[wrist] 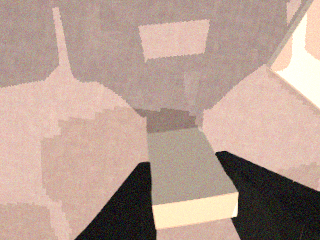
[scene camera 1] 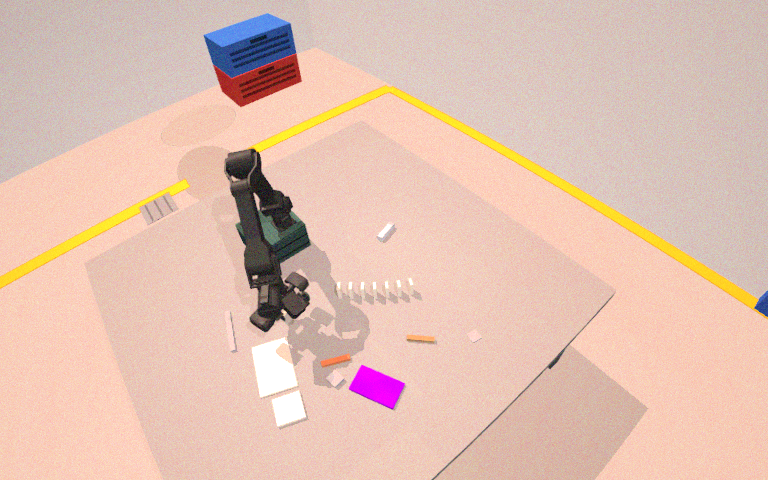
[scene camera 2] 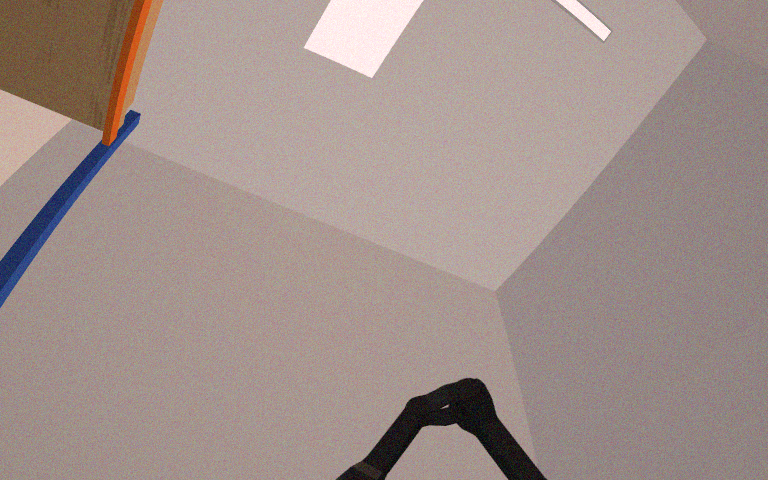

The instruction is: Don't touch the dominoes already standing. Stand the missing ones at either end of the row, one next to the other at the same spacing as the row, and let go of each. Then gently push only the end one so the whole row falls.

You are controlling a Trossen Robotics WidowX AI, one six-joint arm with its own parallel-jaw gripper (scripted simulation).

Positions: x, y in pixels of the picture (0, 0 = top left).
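Wrist view: my gripper is visible; a magenta card is out of frame in the wrist view. The magenta card appears in scene camera 1 [380, 388], as does my gripper. My gripper is out of frame in scene camera 2, and the card is out of frame in scene camera 2 as well. On my gripper, [wrist: 265, 198] and [scene camera 1: 283, 316] are the same spot.
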